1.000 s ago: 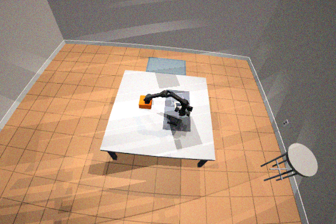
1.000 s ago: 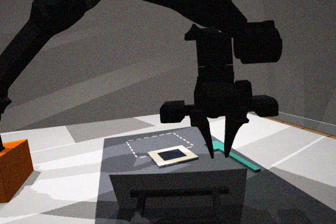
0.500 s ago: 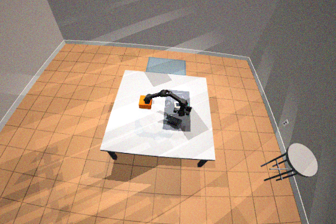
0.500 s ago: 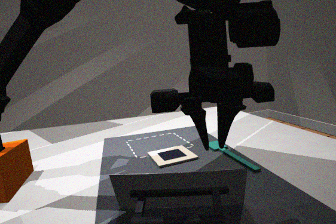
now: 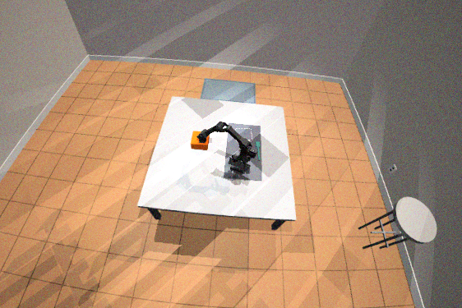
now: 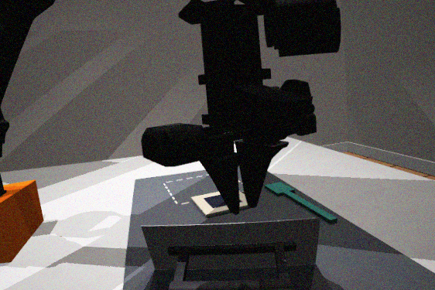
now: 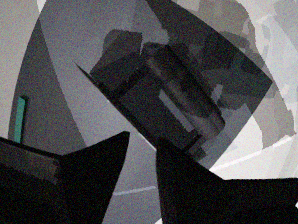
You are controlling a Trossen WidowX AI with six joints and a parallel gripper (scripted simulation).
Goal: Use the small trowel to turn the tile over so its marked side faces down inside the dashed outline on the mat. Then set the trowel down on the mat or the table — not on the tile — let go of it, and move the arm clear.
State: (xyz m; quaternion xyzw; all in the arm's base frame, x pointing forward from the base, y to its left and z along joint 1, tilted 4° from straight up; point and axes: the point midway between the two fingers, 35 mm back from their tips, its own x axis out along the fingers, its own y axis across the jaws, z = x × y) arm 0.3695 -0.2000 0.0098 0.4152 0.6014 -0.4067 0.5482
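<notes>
Right now the dark mat is 3 cm ahead of my gripper tip, 19 cm to the left of it and 11 cm below it. From my gripper tip the other things lie so: teal strip: 17 cm ahead, 21 cm to the left, 9 cm below; cream tile: 4 cm ahead, 25 cm to the left, 9 cm below.
</notes>
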